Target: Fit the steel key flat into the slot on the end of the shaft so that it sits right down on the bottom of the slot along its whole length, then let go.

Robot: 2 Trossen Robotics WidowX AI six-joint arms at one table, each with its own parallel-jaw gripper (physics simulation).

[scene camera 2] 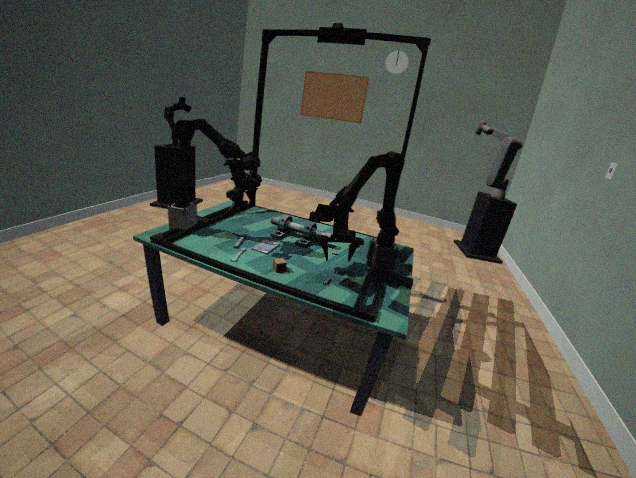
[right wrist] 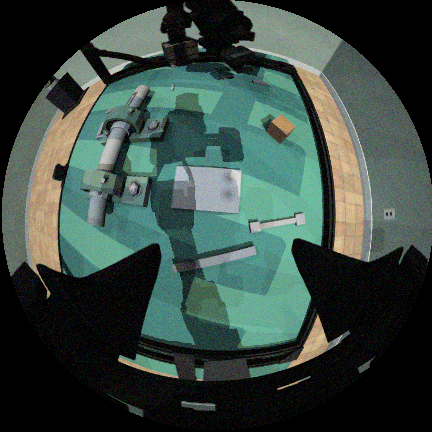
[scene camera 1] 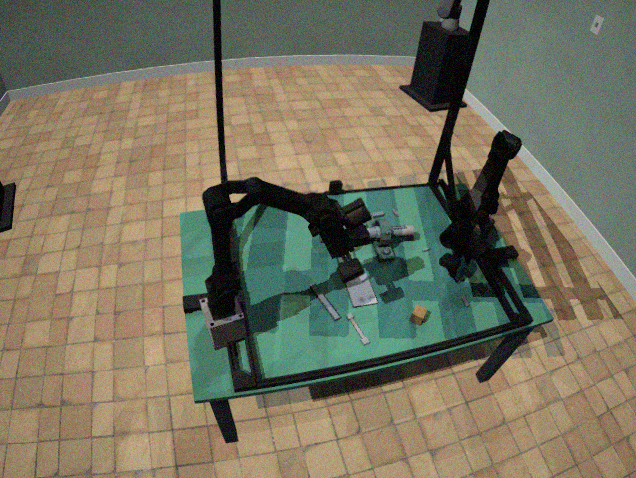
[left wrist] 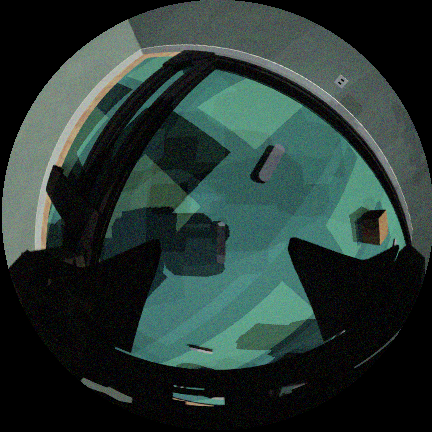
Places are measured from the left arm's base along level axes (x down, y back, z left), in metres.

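Pixels of known places: left gripper, fingertip midpoint: [scene camera 2: 337, 261] [right wrist: 230, 65] [scene camera 1: 460, 271] [left wrist: 226, 246]; right gripper, fingertip midpoint: [scene camera 2: 249, 208] [right wrist: 228, 249]; left arm's base, link origin: [scene camera 2: 384, 243] [right wrist: 177, 40]; right arm's base, link origin: [scene camera 2: 182, 205] [scene camera 1: 221, 308].
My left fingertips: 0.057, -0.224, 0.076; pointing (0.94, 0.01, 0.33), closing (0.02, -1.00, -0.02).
For each thing: its middle in the pictures, then the offset to it from my left fingertips, as dx, dy, dz. "spot": a spot on its surface instead.
- grey shaft, body centre: [right wrist: 114, 142] [left wrist: 285, 389] [scene camera 1: 367, 233] [scene camera 2: 300, 228] +0.002, -0.121, -0.327
- dark slot outline, surface spot: [scene camera 1: 400, 227] spot: -0.012, -0.017, -0.265
- round-ended grey steel key, body centre: [left wrist: 270, 162] [right wrist: 260, 82] [scene camera 1: 464, 300] [scene camera 2: 327, 280] +0.047, -0.052, +0.074
- second narrow grey piece, body centre: [left wrist: 220, 242] +0.048, +0.003, -0.005
- orange block, body centre: [left wrist: 374, 226] [right wrist: 280, 128] [scene camera 1: 418, 315] [scene camera 2: 279, 265] +0.031, -0.233, -0.002
- pale plate, body centre: [right wrist: 205, 188] [scene camera 1: 360, 290] [scene camera 2: 266, 246] +0.048, -0.289, -0.197
- flat bar, body centre: [right wrist: 213, 259] [scene camera 1: 324, 301] +0.046, -0.409, -0.239
- dumbbell-shaped piece, body centre: [right wrist: 279, 222] [scene camera 1: 357, 328] +0.048, -0.402, -0.102
The grey shaft [scene camera 1: 408, 231] [right wrist: 113, 147] lies horizontally through two supports; a dark slot outline [scene camera 1: 400, 227] shows on its end in scene camera 1. A round-ended grey steel key [scene camera 1: 465, 300] [scene camera 2: 327, 281] [left wrist: 271, 163] [right wrist: 260, 82] lies flat on the table. A second narrow grey piece [left wrist: 221, 243] lies in shadow below the left fingers; which of the two the task names, I cannot tell. My left gripper [scene camera 1: 455, 269] [scene camera 2: 339, 253] [left wrist: 226, 246] is wide open above the table, beside the key. My right gripper [scene camera 2: 241, 199] [right wrist: 228, 249] is open and empty, high over the table.
An orange block [scene camera 1: 419, 314] [left wrist: 374, 226] [right wrist: 281, 128] lies near the front edge. A pale plate [scene camera 1: 361, 292] [right wrist: 215, 190], a flat bar [scene camera 1: 325, 302] [right wrist: 215, 257] and a dumbbell-shaped piece [scene camera 1: 358, 328] [right wrist: 276, 222] lie left of it. Small pieces [scene camera 1: 377, 213] [scene camera 1: 395, 211] lie behind the shaft.
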